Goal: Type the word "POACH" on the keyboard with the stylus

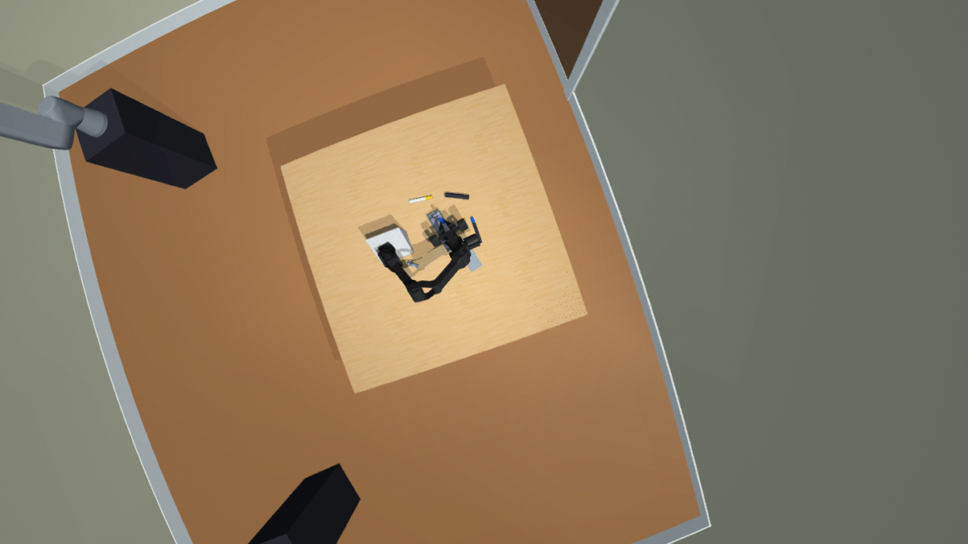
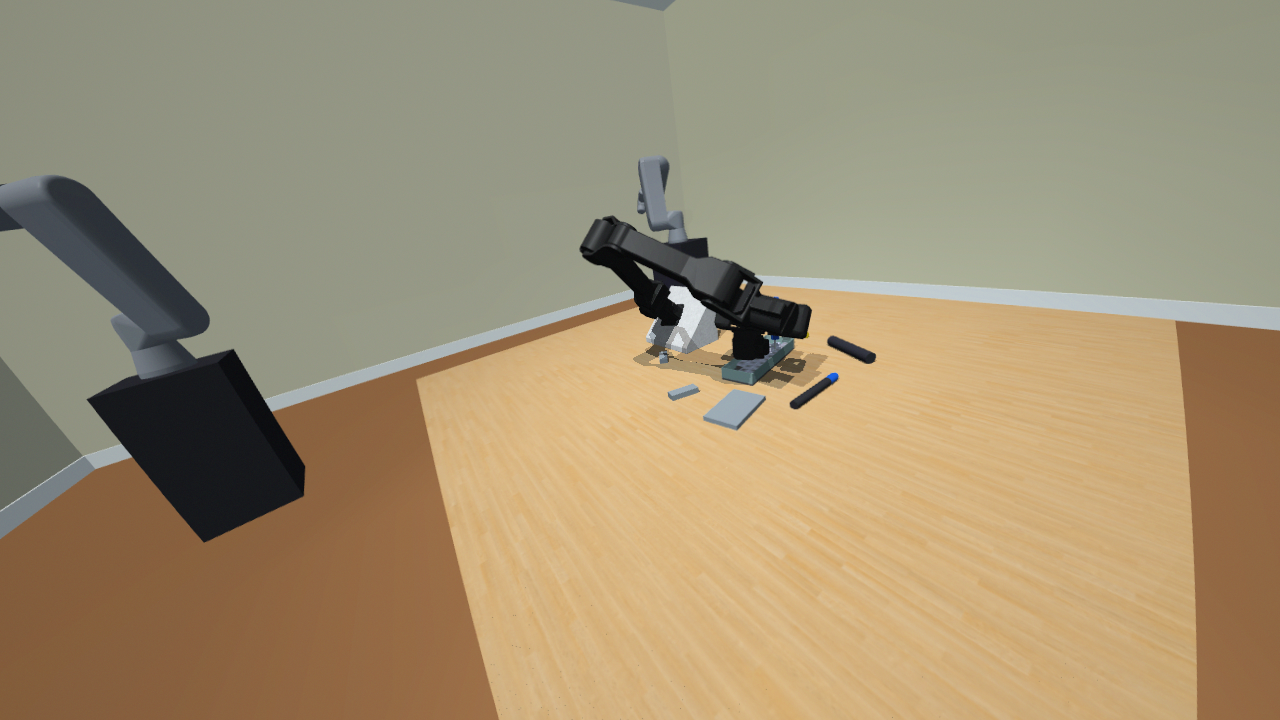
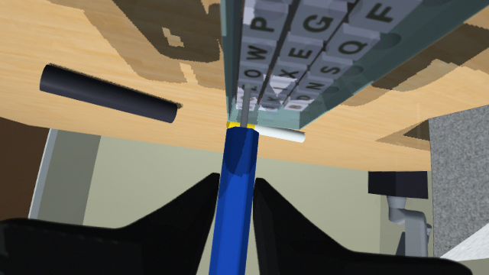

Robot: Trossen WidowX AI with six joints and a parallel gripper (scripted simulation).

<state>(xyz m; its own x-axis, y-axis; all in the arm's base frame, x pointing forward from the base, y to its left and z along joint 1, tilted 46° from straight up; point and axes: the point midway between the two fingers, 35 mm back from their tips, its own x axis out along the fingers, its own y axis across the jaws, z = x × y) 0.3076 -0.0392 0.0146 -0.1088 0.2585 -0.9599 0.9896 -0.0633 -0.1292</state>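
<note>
My gripper tip is now 4 cm past the yellow-capped white marker, 17 cm to the right of it and 7 cm above it. Also, from my gripper tip: black cylinder (12 cm ahead, 10 cm to the left, 7 cm below); grey stylus tip (5 cm below); blue stylus (1 cm below).
</note>
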